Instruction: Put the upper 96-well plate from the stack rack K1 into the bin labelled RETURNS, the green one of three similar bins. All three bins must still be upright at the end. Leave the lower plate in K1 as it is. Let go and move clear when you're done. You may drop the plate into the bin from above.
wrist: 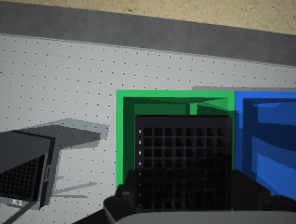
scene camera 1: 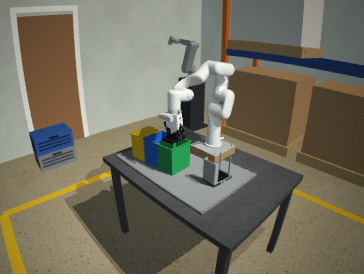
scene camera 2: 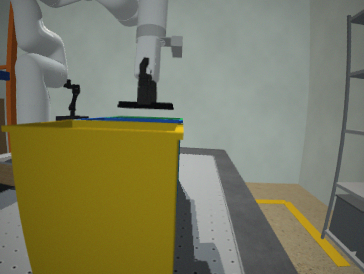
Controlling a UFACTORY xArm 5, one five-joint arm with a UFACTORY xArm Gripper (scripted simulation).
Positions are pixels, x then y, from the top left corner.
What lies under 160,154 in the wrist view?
A black 96-well plate.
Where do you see a green bin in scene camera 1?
172,158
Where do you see a yellow bin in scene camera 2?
At 83,192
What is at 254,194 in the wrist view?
My gripper.
